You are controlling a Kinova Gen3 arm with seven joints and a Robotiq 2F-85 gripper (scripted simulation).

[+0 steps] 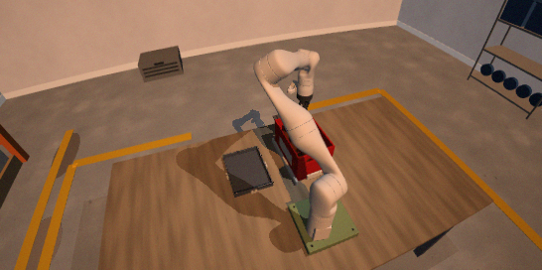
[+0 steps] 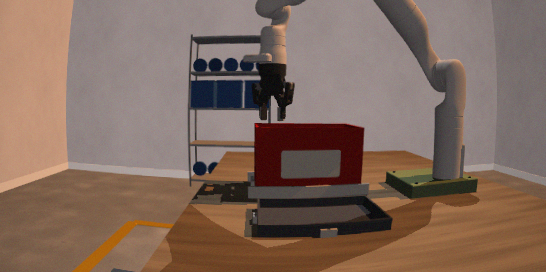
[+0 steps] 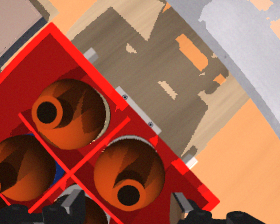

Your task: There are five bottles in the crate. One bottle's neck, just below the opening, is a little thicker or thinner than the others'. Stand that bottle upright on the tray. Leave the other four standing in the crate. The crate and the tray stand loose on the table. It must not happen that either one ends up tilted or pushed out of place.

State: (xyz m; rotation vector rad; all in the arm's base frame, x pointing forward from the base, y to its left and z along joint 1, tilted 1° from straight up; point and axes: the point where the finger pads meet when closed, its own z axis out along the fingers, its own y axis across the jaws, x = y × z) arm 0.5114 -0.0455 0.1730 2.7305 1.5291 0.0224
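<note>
Now: hand 12 cm above the red crate, 10 cm past it and 2 cm to the right of it. From my hand the other things lie so: dark tray (31 cm to the left, 19 cm below, 15 cm behind).
</note>
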